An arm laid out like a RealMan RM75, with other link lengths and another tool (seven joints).
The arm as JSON. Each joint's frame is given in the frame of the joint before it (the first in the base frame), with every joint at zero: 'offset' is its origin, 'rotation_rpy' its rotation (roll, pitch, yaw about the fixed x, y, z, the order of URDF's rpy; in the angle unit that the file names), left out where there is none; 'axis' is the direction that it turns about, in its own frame. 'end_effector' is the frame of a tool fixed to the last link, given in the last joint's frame.
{
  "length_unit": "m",
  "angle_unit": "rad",
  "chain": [
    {
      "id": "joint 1",
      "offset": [
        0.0,
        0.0,
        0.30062
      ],
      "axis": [
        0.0,
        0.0,
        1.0
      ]
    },
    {
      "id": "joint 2",
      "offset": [
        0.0,
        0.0,
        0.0
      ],
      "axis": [
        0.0,
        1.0,
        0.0
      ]
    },
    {
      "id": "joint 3",
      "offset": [
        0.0,
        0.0,
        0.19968
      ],
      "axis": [
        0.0,
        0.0,
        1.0
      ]
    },
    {
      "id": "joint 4",
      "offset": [
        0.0,
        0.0,
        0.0
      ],
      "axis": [
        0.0,
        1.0,
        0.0
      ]
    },
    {
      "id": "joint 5",
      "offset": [
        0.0,
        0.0,
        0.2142
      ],
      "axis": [
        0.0,
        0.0,
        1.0
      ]
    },
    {
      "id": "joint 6",
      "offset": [
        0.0,
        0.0,
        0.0
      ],
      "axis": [
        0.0,
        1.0,
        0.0
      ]
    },
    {
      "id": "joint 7",
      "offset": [
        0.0,
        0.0,
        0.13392
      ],
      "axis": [
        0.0,
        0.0,
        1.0
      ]
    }
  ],
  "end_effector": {
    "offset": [
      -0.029,
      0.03,
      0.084
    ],
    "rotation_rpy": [
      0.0,
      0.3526,
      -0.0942
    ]
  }
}
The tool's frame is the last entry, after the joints.
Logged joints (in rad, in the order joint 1, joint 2, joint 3, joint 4, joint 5, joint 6, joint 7), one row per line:
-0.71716, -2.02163, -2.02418, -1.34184, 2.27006, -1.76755, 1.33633
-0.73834, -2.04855, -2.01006, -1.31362, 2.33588, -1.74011, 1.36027
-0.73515, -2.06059, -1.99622, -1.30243, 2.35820, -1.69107, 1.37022
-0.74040, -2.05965, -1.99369, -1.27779, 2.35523, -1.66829, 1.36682
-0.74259, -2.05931, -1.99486, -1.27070, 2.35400, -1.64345, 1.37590
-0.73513, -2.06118, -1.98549, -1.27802, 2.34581, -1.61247, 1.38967
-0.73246, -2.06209, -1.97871, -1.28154, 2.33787, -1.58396, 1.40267
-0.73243, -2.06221, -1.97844, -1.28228, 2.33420, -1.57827, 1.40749
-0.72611, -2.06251, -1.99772, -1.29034, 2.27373, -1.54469, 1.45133
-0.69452, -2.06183, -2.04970, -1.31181, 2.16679, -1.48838, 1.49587
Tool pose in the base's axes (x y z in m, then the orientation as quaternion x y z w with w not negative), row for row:
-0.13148, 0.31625, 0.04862, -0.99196, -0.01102, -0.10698, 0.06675
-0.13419, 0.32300, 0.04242, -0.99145, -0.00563, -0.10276, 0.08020
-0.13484, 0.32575, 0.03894, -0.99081, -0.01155, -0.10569, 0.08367
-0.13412, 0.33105, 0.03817, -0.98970, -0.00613, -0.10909, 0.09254
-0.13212, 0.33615, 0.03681, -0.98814, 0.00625, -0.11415, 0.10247
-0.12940, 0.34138, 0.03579, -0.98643, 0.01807, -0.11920, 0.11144
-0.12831, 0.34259, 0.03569, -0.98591, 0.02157, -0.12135, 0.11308
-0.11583, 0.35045, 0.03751, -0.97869, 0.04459, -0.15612, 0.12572
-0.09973, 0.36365, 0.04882, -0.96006, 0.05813, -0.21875, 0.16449
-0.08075, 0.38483, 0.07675, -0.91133, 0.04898, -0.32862, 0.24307
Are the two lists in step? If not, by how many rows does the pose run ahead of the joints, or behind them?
The pose runs 1 row ahead of the joints: the pose in row i belongs to the joints in row i + 1.
